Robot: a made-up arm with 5 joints. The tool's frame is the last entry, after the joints.
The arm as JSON. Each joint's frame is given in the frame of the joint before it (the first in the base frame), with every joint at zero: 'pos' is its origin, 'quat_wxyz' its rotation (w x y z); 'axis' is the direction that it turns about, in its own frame. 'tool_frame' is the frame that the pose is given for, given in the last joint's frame.
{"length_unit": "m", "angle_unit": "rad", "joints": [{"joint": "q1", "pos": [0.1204, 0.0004, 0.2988], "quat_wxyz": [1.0, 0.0, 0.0, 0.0], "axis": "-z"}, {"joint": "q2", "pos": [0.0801, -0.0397, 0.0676], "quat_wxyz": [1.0, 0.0, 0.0, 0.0], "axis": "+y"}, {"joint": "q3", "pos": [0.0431, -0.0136, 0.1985], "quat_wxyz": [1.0, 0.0, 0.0, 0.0], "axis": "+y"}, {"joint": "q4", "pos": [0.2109, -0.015, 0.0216], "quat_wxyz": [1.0, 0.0, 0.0, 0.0], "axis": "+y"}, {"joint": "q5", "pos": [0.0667, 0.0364, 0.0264], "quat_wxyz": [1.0, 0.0, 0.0, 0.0], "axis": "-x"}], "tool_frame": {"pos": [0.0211, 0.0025, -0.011], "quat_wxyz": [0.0, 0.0, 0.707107, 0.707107]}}
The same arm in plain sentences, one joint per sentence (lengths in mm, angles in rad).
The arm has five revolute joints in a row. What follows holds with every joint at zero, and every direction is one of the base frame's.
Joint 1 is mounted 120.4 mm along +x and 0.4 mm along +y and 298.8 mm along +z from the base frame's origin and rotates about -z.
Joint 2 is mounted 80.1 mm along +x and 39.7 mm along -y and 67.6 mm along +z from joint 1 and rotates about +y.
Joint 3 is mounted 43.1 mm along +x and 13.6 mm along -y and 198.5 mm along +z from joint 2 and rotates about +y.
Joint 4 is mounted 210.9 mm along +x and 15 mm along -y and 21.6 mm along +z from joint 3 and rotates about +y.
Joint 5 is mounted 66.7 mm along +x and 36.4 mm along +y and 26.4 mm along +z from joint 4 and rotates about -x.
The tool frame, which is the frame that the pose is given for, is mounted 21.1 mm along +x and 2.5 mm along +y and 11 mm along -z from joint 5; its axes are the base frame's turned by roll 1.5708, pitch 0 and yaw 3.1416 rad (as in URDF: about the fixed x, then y, then z).

